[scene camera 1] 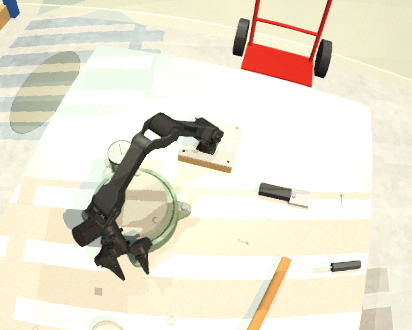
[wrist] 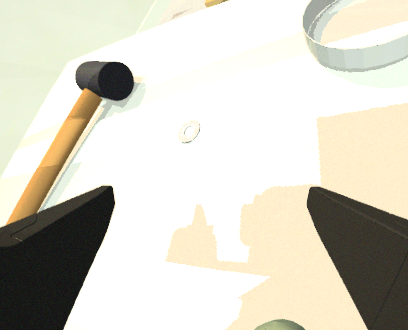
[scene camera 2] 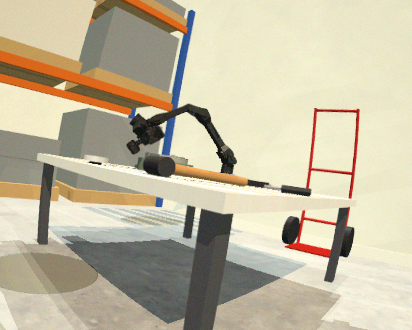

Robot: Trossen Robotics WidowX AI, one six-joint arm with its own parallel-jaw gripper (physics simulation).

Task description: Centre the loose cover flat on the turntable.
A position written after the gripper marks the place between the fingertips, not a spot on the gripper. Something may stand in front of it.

Observation:
The gripper (scene camera 1: 136, 277) is open, holding nothing. Also in view: a loose cover (scene camera 1: 145, 209). On the table rests a hammer (scene camera 2: 161, 166).
The hammer shows as well in the wrist view (wrist: 113, 80). The gripper is seen too in the wrist view (wrist: 212, 195). The wrist view misses the loose cover: it is out of frame.

